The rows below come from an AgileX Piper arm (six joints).
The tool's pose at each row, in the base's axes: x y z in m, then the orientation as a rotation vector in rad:
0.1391, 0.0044, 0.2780, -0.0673, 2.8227, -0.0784
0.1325, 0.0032, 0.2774, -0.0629, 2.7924, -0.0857
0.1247, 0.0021, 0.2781, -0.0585, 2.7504, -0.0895
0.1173, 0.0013, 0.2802, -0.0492, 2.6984, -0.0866
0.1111, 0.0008, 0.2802, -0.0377, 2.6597, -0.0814
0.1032, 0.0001, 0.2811, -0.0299, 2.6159, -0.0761
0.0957, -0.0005, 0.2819, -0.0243, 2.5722, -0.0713
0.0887, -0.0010, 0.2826, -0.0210, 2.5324, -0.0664
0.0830, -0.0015, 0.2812, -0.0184, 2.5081, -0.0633
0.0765, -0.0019, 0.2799, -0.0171, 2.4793, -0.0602
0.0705, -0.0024, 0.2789, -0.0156, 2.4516, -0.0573
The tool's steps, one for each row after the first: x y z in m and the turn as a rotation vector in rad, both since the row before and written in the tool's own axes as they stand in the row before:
0.0065, -0.0009, -0.0014, 0.0068, -0.0300, 0.0025
0.0071, -0.0009, -0.0033, 0.0049, -0.0418, 0.0031
0.0061, -0.0007, -0.0047, 0.0014, -0.0520, 0.0077
0.0056, -0.0004, -0.0026, -0.0004, -0.0388, 0.0096
0.0066, -0.0007, -0.0044, -0.0010, -0.0439, 0.0072
0.0061, -0.0006, -0.0044, -0.0011, -0.0437, 0.0056
0.0055, -0.0005, -0.0043, -0.0017, -0.0399, 0.0040
0.0055, -0.0004, -0.0021, -0.0010, -0.0243, 0.0029
0.0060, -0.0003, -0.0028, -0.0012, -0.0288, 0.0021
0.0054, -0.0005, -0.0029, -0.0011, -0.0277, 0.0022

